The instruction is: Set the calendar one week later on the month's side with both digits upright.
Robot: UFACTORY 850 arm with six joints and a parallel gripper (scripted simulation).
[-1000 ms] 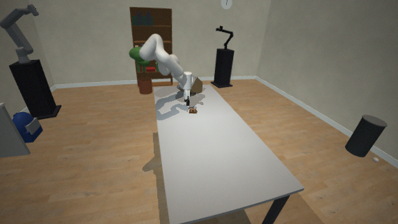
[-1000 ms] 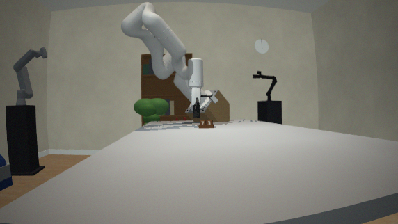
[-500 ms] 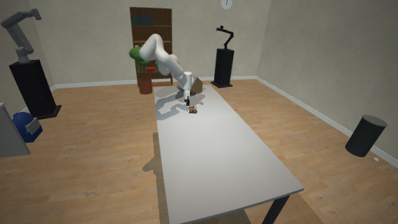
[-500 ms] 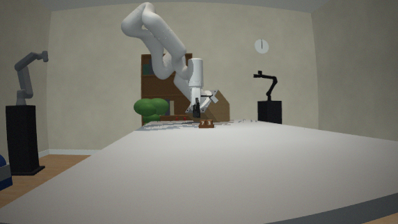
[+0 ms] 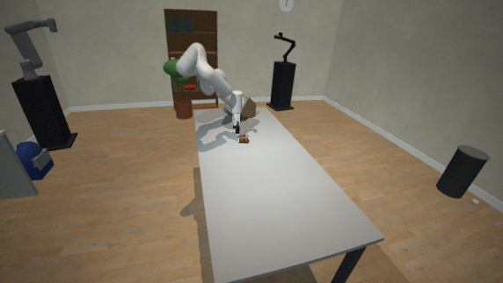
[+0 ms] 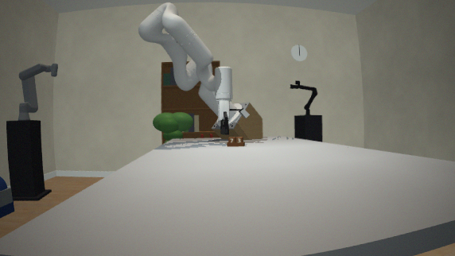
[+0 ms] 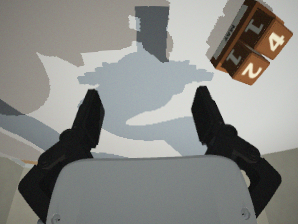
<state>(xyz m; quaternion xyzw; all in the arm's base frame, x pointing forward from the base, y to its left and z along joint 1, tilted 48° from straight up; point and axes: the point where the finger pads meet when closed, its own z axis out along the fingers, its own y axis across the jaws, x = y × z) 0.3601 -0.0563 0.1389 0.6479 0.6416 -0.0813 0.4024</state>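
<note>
The brown cube lies 100 mm ahead of my hand, 10 mm to the left of it and 30 mm below it. Also, from my hand: tray 110 mm ahead, 20 mm to the left, 50 mm below.
</note>
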